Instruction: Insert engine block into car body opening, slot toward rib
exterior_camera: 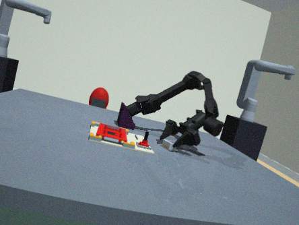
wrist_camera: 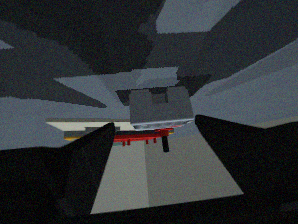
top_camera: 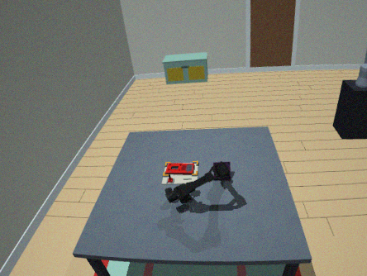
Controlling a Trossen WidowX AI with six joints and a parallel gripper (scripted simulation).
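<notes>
Right now my gripper tip is 20 mm to the right of the grey engine block, 10 mm past it and 10 mm above it.
</notes>
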